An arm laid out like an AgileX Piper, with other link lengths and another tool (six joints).
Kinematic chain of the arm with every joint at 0, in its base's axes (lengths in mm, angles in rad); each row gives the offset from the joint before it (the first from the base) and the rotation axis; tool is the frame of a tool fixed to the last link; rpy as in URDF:
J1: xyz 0 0 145.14 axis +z
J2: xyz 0 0 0 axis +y
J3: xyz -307.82 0 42.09 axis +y
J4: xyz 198.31 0 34.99 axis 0.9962 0 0.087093
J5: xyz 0 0 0 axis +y
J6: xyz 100.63 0 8.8 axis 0.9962 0 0.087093
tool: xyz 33.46 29 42.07 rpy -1.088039 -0.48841 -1.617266
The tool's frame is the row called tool.
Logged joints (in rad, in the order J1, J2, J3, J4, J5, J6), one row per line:
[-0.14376 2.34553 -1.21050 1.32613 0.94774 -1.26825]
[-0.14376 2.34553 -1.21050 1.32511 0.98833 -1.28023]
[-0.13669 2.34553 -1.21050 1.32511 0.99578 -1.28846]
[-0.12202 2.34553 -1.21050 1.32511 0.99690 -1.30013]
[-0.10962 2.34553 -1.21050 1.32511 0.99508 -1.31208]
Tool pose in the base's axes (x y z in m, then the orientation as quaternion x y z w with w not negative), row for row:
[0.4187 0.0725 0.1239 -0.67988 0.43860 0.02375 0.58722]
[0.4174 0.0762 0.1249 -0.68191 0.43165 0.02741 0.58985]
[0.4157 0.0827 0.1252 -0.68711 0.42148 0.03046 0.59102]
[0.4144 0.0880 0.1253 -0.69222 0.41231 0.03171 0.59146]
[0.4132 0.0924 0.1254 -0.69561 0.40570 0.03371 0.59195]
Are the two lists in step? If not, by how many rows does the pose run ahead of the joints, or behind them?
The pose runs 1 row ahead of the joints: the pose in row i belongs to the joints in row i + 1.
